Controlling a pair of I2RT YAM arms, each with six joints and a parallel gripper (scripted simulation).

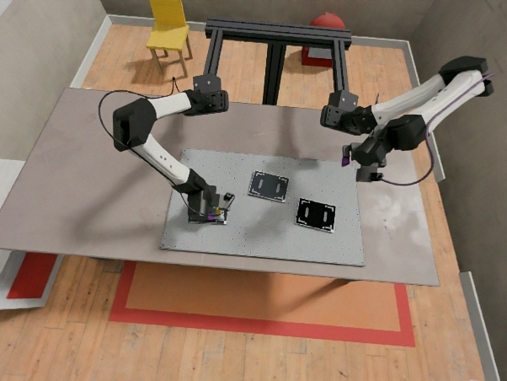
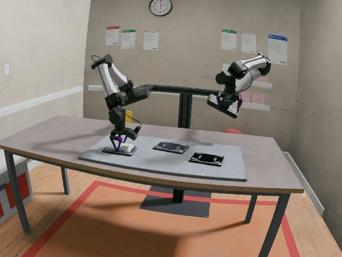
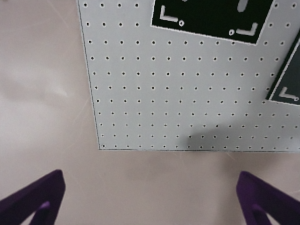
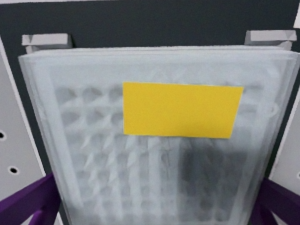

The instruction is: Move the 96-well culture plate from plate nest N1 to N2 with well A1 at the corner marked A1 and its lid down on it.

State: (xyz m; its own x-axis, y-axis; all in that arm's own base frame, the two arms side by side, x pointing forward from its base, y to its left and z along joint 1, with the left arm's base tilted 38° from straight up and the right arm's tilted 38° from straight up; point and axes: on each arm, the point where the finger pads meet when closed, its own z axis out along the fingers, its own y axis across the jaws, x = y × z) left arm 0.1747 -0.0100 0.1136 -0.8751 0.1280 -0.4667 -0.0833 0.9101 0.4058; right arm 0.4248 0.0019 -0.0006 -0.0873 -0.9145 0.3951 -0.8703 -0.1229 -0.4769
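Observation:
My right hand is right at the culture plate.

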